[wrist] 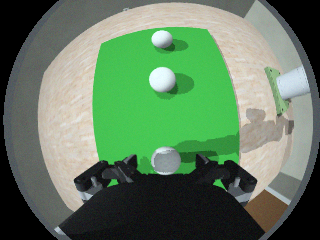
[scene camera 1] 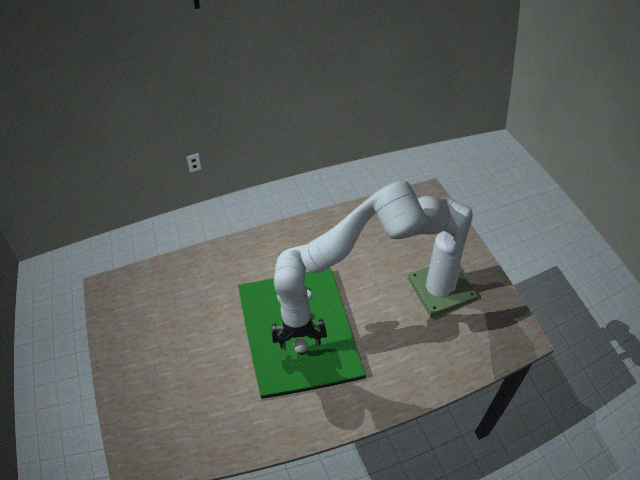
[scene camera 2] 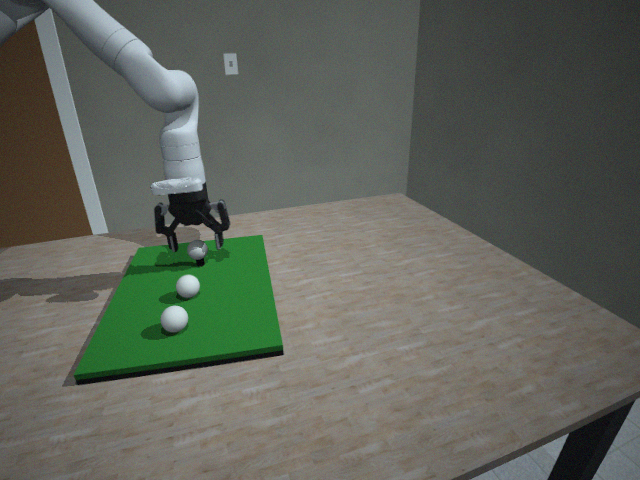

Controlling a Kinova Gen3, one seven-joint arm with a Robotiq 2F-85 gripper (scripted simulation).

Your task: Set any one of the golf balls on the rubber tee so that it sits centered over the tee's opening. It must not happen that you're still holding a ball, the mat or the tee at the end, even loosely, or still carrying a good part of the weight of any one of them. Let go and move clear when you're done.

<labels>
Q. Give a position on a green mat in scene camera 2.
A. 233,318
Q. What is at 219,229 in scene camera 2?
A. My gripper.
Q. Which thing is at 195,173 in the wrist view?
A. My gripper.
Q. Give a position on a green mat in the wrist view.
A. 199,115
</labels>
